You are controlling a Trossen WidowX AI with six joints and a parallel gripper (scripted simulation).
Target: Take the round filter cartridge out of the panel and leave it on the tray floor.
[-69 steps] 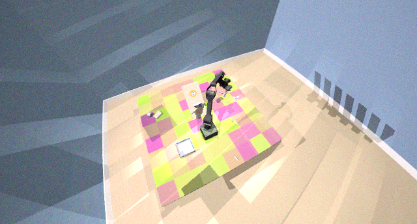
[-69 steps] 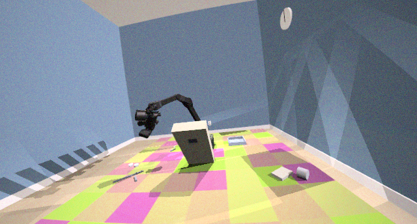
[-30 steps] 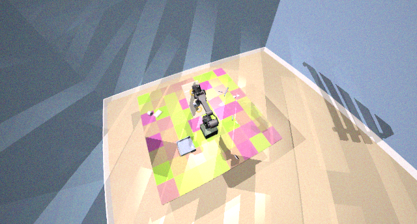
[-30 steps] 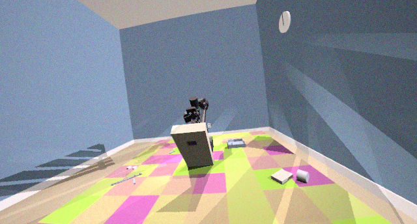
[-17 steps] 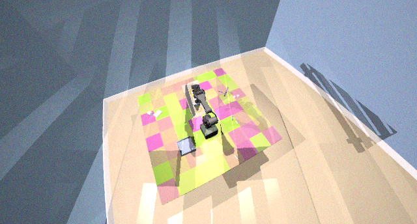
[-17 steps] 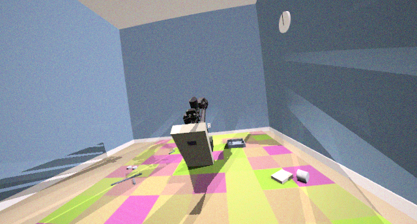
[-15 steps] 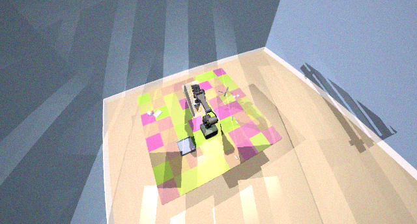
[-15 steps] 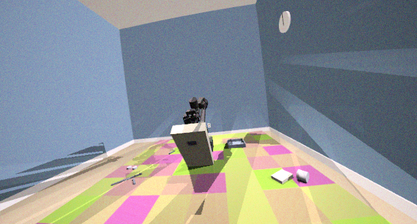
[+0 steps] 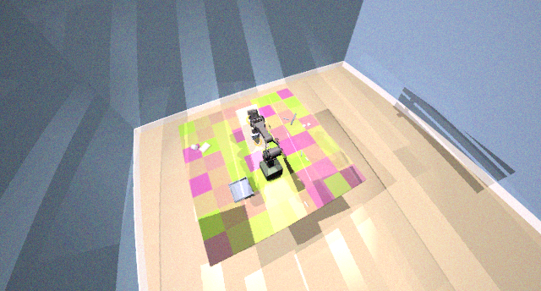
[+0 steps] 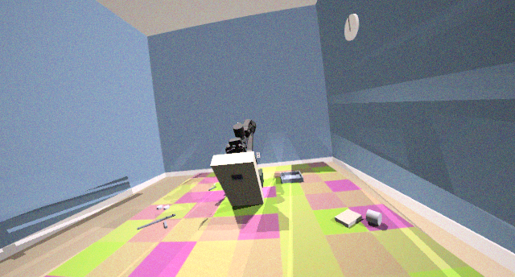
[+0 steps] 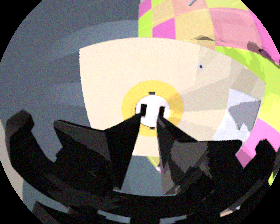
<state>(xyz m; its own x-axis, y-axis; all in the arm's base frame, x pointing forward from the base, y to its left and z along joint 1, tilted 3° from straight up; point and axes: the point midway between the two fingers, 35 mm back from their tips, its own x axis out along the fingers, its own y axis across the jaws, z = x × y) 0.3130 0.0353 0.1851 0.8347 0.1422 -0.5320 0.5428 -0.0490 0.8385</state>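
Now: the round cartridge 20 mm ahead of my gripper tip and 20 mm below it. Round my gripper tip: service panel (20 mm behind, 90 mm below); beige block (40 mm ahead, 460 mm to the left, 240 mm below); grey tray (450 mm behind, 220 mm to the left, 240 mm below).
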